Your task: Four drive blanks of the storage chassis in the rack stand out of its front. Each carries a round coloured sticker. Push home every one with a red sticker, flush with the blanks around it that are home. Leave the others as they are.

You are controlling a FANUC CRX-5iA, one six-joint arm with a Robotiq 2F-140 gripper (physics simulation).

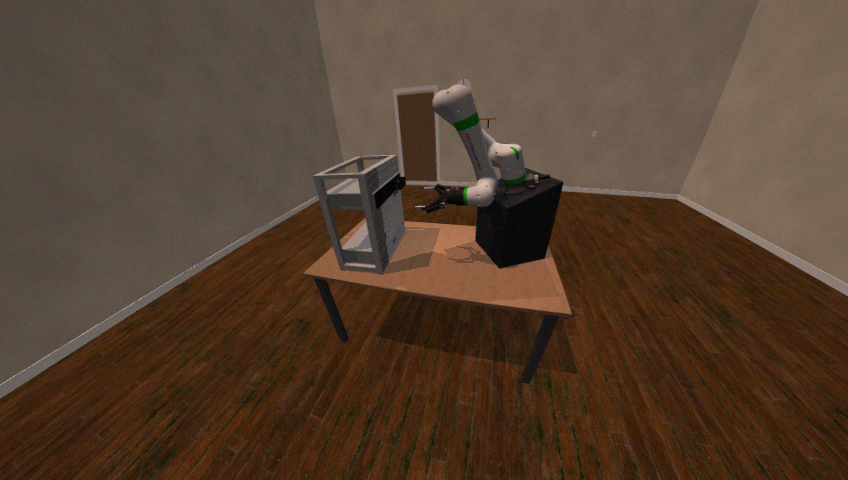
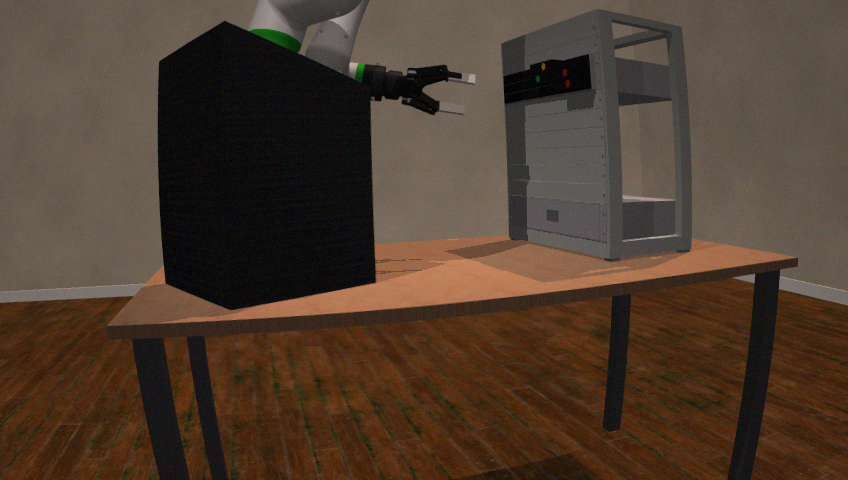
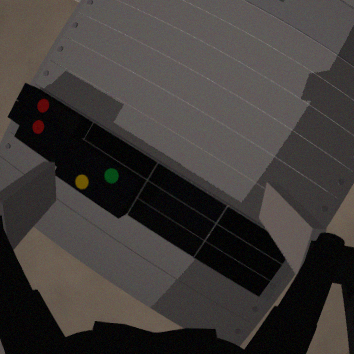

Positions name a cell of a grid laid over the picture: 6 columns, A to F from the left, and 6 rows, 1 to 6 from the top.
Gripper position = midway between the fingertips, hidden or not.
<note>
In view: my gripper (image 2: D2) and a grey rack (image 2: E2).
The grey rack also shows in image 1 (image 1: C4) and in image 3 (image 3: E2). My gripper is seen too in image 3 (image 3: C4).
</note>
